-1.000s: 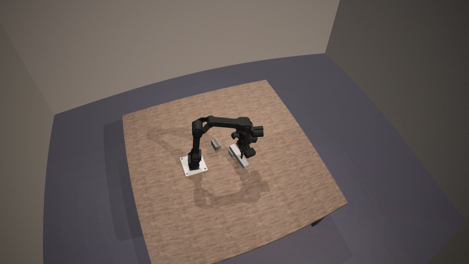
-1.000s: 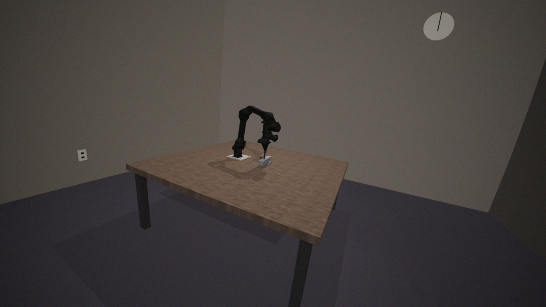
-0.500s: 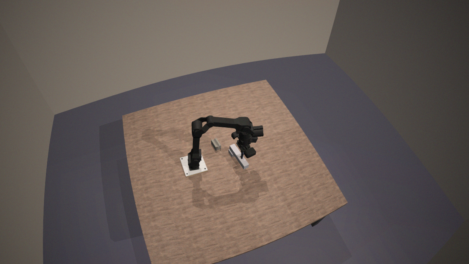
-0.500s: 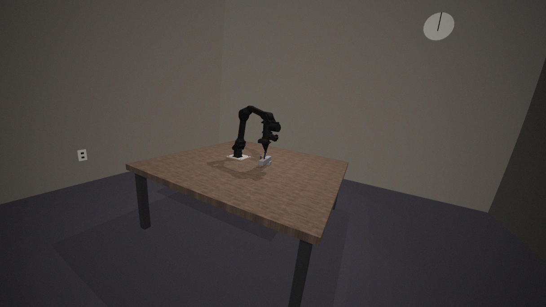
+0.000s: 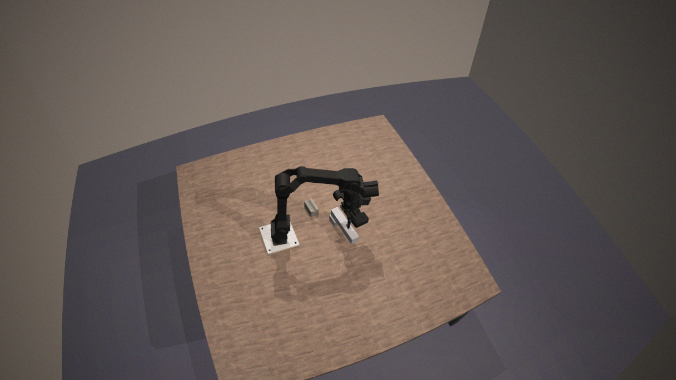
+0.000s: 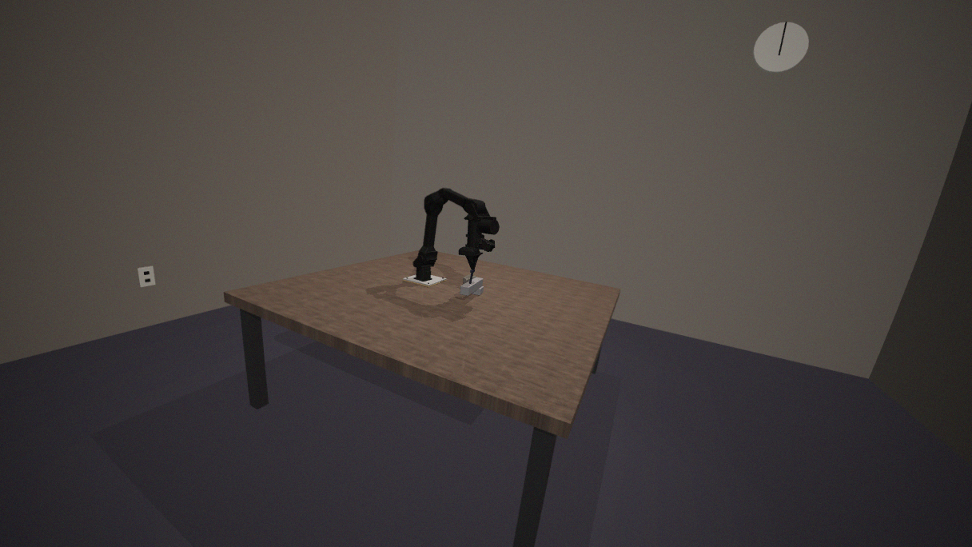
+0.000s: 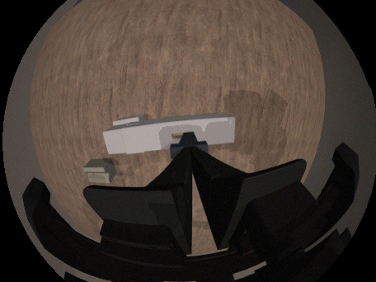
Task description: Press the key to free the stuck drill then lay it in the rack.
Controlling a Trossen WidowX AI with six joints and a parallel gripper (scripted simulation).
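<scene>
Right now the dark key is 3 cm below my gripper tip. The rest, counted from my gripper tip: pale grey sleeve: 9 cm below, 3 cm to the left, 1 cm behind; then yellow drill: 8 cm below, 5 cm to the left, 2 cm behind; then grey rack: 17 cm to the left, 13 cm behind, 11 cm below.
</scene>
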